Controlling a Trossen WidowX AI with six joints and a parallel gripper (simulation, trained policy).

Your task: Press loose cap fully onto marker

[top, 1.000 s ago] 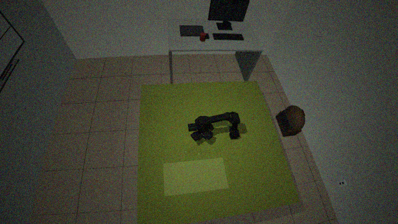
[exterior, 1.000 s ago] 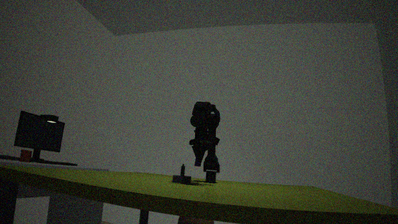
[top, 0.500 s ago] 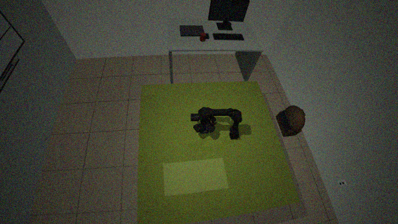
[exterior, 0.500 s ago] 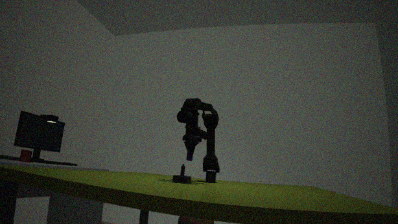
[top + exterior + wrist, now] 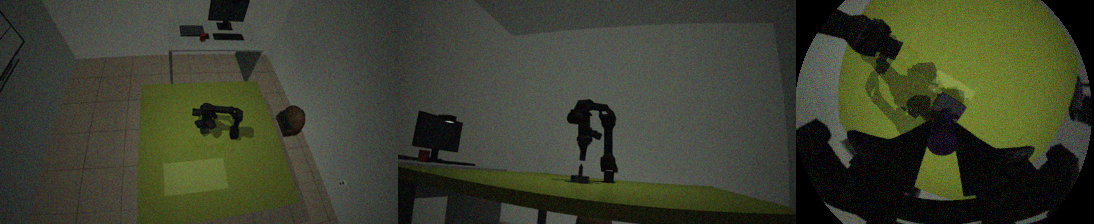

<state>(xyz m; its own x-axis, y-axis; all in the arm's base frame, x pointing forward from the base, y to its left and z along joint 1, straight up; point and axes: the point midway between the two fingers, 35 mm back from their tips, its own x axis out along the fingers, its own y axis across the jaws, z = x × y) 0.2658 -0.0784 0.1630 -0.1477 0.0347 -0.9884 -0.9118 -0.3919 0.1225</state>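
Now: gripper tip 60 mm above the marker and 10 mm to the left of it. Round my gripper tip: dark holder block (110 mm below, 10 mm to the right); purple cap (10 mm above).
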